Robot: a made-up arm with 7 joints. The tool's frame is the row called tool. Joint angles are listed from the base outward. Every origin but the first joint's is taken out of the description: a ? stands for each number. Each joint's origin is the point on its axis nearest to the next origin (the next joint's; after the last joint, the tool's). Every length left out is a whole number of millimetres.
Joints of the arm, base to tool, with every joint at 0 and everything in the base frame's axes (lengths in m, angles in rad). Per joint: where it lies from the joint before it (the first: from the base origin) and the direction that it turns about. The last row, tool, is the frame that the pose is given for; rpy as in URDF.
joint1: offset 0 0 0.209 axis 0 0 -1
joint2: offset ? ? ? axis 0 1 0
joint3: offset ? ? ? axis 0 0 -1
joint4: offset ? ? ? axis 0 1 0
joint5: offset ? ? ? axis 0 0 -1
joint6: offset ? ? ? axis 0 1 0
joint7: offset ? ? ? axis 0 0 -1
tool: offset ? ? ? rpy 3.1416 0 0
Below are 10 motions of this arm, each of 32 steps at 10 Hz.
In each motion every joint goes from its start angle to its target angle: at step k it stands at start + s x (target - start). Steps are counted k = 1, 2, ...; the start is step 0. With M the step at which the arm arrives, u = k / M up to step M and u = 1 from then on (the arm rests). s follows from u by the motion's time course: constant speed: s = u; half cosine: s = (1 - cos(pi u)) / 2; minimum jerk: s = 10 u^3 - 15 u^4 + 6 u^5.
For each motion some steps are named. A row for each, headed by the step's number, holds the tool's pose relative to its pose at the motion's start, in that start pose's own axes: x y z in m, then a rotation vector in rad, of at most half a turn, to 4 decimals.
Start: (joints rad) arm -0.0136 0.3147 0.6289 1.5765 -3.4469 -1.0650 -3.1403
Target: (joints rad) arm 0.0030 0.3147 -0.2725 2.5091 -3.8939 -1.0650 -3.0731
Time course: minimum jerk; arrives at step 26
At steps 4, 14, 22, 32:
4: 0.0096 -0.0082 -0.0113 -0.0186 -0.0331 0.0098
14: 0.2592 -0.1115 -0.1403 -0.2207 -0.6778 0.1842
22: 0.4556 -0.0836 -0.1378 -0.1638 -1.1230 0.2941
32: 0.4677 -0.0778 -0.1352 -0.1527 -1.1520 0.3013

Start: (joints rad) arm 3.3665 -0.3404 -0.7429 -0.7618 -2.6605 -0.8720 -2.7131
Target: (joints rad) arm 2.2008 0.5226 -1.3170 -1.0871 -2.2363 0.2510 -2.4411
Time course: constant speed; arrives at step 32
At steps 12, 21, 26, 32:
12: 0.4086 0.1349 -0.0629 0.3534 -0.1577 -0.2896
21: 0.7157 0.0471 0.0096 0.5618 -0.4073 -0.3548
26: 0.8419 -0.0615 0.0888 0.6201 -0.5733 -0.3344
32: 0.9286 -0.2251 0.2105 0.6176 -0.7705 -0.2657

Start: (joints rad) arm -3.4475 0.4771 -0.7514 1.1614 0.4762 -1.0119 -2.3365
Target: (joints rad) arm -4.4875 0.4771 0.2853 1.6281 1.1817 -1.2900 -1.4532
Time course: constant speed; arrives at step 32
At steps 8, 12, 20, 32:
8: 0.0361 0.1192 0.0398 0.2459 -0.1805 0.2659
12: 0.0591 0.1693 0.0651 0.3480 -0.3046 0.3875
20: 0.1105 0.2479 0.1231 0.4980 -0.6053 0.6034
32: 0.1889 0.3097 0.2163 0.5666 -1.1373 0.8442

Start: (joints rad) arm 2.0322 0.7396 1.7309 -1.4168 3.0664 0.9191 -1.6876
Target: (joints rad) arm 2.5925 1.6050 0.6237 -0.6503 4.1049 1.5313 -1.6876
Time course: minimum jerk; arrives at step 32
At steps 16, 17, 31, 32:
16: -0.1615 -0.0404 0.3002 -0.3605 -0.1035 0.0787
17: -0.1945 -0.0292 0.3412 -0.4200 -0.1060 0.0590
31: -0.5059 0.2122 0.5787 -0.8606 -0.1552 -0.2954
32: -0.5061 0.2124 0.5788 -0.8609 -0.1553 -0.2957

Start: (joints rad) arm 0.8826 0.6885 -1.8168 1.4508 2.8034 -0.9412 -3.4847
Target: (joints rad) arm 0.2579 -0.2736 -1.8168 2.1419 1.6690 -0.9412 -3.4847
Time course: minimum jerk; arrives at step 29
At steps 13, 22, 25, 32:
13: 0.2367 -0.0572 -0.2356 0.1468 -0.5045 -0.1175
22: 0.5443 0.0304 -0.3303 0.4975 -0.7640 -0.3444
25: 0.5795 0.0527 -0.3288 0.5497 -0.7608 -0.3736
32: 0.5889 0.0594 -0.3278 0.5642 -0.7580 -0.3816

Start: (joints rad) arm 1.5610 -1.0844 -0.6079 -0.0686 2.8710 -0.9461 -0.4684
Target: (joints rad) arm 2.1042 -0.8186 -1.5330 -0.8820 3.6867 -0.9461 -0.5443
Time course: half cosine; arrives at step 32
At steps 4, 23, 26, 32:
4: -0.0052 0.0037 -0.0048 0.0059 -0.0082 0.0077
23: -0.0539 -0.1155 -0.0460 -0.1341 -0.3127 -0.0920
26: -0.0576 -0.1549 -0.0423 -0.1960 -0.3617 -0.1259
32: -0.0616 -0.1917 -0.0366 -0.2572 -0.4041 -0.1560

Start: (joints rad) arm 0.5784 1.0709 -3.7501 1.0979 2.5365 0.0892 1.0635
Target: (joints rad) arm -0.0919 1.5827 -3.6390 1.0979 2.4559 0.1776 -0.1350
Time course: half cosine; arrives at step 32
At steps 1, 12, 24, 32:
1: 0.0012 -0.0007 0.0007 -0.0008 -0.0018 -0.0038
12: 0.1279 -0.1097 0.1069 -0.0772 -0.2420 -0.4919
24: 0.2267 -0.3401 0.3780 -0.0707 -0.7516 -1.3347
32: 0.2217 -0.3996 0.4634 -0.0328 -0.9103 -1.5447

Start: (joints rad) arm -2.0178 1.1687 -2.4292 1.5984 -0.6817 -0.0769 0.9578
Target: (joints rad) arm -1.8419 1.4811 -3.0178 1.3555 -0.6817 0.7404 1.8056
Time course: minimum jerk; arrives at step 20
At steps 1, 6, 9, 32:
1: -0.0003 -0.0002 0.0002 -0.0012 0.0003 0.0008
6: -0.0471 -0.0319 0.0289 -0.1619 0.0505 0.1269
9: -0.1152 -0.0788 0.0902 -0.3899 0.1729 0.3487
32: -0.2358 -0.1773 0.3191 -0.8250 0.6691 1.0156

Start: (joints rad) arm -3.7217 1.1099 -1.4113 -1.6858 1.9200 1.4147 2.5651
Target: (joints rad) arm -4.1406 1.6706 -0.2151 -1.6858 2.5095 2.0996 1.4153
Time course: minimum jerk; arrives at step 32
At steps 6, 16, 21, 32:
6: -0.0048 -0.0039 0.0123 -0.0241 -0.0450 -0.0464
16: -0.1134 -0.0618 0.1439 -0.0306 -0.4841 -0.5585
21: -0.2264 -0.1358 0.2115 0.1696 -0.6771 -0.9259
32: -0.3284 -0.2279 0.2424 0.4267 -0.7205 -1.2422

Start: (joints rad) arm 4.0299 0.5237 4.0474 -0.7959 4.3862 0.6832 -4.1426
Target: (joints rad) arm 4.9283 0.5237 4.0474 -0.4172 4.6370 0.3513 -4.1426
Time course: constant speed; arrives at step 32
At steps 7, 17, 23, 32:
7: -0.0191 -0.0725 -0.0751 -0.1342 -0.0618 0.0779
17: -0.0451 -0.1913 -0.1542 -0.3134 -0.1389 0.2325
23: -0.0586 -0.2672 -0.1853 -0.4117 -0.1751 0.3480
32: -0.0744 -0.3818 -0.2098 -0.5435 -0.2094 0.5494

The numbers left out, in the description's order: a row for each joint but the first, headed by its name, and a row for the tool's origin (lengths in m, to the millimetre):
joint2: 0 -0.009 0
joint3: 0 0 0.476
joint4: 0 -0.017 0
joint5: 0 0 0.389
joint6: 0 0 0
joint7: 0 0 0.106
tool: 0 0 0

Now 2 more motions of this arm.
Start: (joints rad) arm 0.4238 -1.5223 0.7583 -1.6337 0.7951 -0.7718 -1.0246
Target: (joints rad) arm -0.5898 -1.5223 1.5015 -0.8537 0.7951 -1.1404 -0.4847
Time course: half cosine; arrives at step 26
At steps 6, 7, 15, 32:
6: 0.0546 -0.0244 0.0750 -0.0901 -0.1805 -0.0122
7: 0.0698 -0.0331 0.1047 -0.1207 -0.2411 -0.0185
15: 0.0800 -0.1283 0.5036 -0.4288 -0.8548 -0.1633
32: -0.1702 -0.2001 0.8242 -0.6395 -1.3155 -0.4121

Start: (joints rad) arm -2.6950 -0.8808 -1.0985 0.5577 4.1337 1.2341 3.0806
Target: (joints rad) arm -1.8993 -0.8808 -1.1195 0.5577 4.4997 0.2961 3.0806
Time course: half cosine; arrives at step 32
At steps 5, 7, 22, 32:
5: 0.0197 -0.0302 0.0051 -0.0559 -0.0773 -0.0053
7: 0.0373 -0.0579 0.0117 -0.1079 -0.1480 -0.0077
22: 0.1928 -0.3541 0.2200 -0.7647 -0.9362 0.1732
32: 0.2147 -0.4200 0.3256 -0.9860 -1.1491 0.3239

